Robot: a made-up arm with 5 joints.
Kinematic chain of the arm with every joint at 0, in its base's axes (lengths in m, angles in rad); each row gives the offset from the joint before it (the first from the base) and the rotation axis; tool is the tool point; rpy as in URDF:
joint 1: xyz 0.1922 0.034 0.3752 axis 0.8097 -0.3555 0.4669
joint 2: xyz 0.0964 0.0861 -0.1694 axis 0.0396 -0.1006 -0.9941
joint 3: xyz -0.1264 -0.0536 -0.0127 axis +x
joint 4: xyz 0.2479 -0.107 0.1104 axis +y
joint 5: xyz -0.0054 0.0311 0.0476 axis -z
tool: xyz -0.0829 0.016 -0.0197 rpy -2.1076 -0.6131 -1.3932
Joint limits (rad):
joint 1: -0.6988..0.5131
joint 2: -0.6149..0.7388
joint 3: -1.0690..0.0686
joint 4: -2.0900..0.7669
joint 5: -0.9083..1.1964
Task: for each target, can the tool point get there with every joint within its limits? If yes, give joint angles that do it. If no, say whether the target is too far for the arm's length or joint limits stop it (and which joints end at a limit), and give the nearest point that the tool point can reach.
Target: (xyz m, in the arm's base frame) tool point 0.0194 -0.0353 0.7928
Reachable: no: joint limits stop it (at a limit: joint 1, joint 2, joint 3, joint 4, joint 5) | nearest point 0.1764 -0.0788 0.4249 | short by 0.402 m
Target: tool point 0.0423 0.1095 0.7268
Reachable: no: joint limits stop it (at a limit: joint 1, joint 2, joint 3) | nearest point 0.2817 0.2211 0.4804 | short by 0.361 m
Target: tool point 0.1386 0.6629 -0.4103
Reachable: no: too far | nearest point 0.3599 0.1932 0.1817 | short by 0.787 m
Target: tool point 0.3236 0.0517 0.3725
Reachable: yes | joints 0.1637 0.0021 -0.4611 0.0298 -0.4646
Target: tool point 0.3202 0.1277 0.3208
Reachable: yes | joints 0.1075 -0.2765 -0.8952 -0.3773 -0.0677
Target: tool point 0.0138 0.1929 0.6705
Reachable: no: joint limits stop it (at a limit: joint 1, joint 2, joint 3, joint 4) | nearest point 0.2696 0.2316 0.4704 | short by 0.327 m
